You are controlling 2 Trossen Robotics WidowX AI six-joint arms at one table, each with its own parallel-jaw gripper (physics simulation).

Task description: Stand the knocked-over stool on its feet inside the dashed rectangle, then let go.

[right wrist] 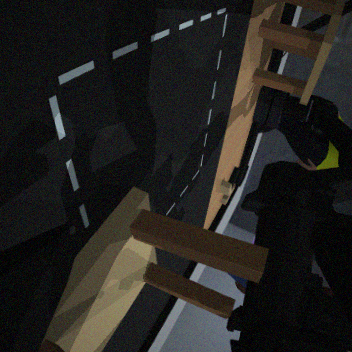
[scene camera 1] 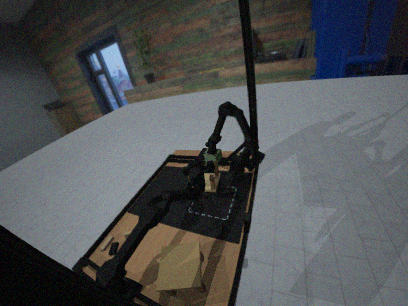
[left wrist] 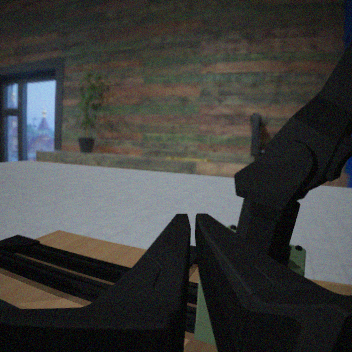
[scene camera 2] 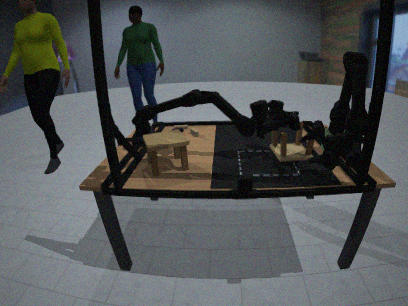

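Note:
The stool (scene camera 1: 211, 183) (scene camera 2: 291, 151) (right wrist: 107, 285) is upside down: its pale seat is low over the dark mat and its brown legs point up. In scene camera 2 the seat overlaps the right side of the dashed rectangle (scene camera 1: 231, 204) (scene camera 2: 239, 163) (right wrist: 59, 125). My left gripper (scene camera 2: 296, 120) (left wrist: 190, 224) is shut with a thin empty gap, above the stool beside the leg tops. My right gripper (scene camera 2: 317, 144) is open, low at the seat's right side in scene camera 2; its fingertips are hard to make out in the dark. Contact with the stool cannot be told.
A second stool (scene camera 1: 181, 267) (scene camera 2: 167, 140) (right wrist: 290, 37) stands upright on the wooden table part, left in scene camera 2. Small loose pieces (scene camera 1: 113, 247) (scene camera 2: 189, 129) lie near the left arm's base. Black frame posts (scene camera 2: 382, 75) rise at the table's ends. Both arms are close together over the stool.

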